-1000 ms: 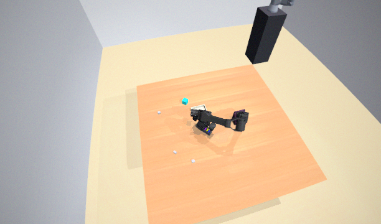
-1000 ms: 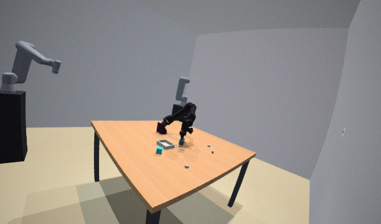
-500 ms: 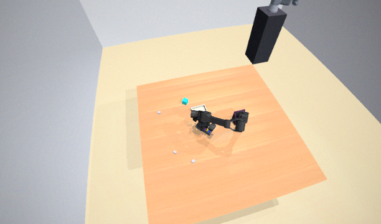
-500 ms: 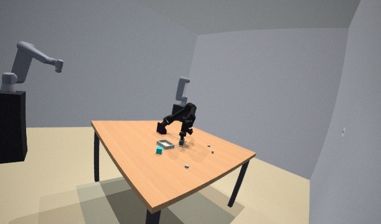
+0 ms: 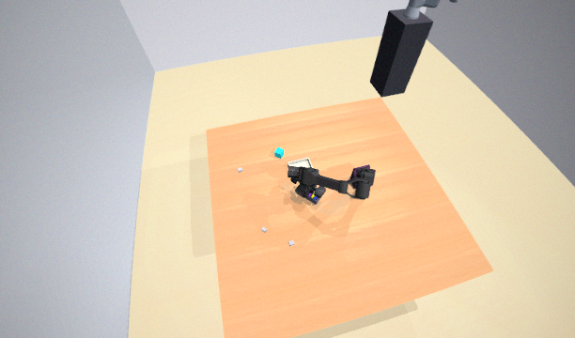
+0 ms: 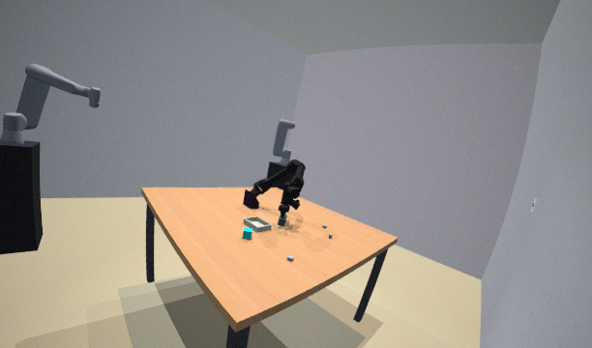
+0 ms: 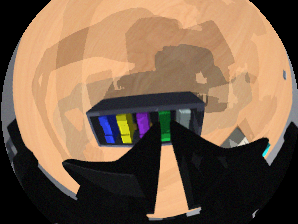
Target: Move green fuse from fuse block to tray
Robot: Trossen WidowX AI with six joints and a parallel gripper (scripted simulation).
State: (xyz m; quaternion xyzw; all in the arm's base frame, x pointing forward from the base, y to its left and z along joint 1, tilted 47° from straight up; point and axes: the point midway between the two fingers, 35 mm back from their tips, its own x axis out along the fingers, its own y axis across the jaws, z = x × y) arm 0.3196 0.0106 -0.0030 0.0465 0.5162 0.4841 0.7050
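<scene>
Right now the grey tray is 18 cm to the right of my gripper tip, 3 cm below it and 2 cm behind it. Round my gripper tip: cyan cube (32 cm to the right, 8 cm ahead, 1 cm below); then green fuse (1 cm below).
</scene>
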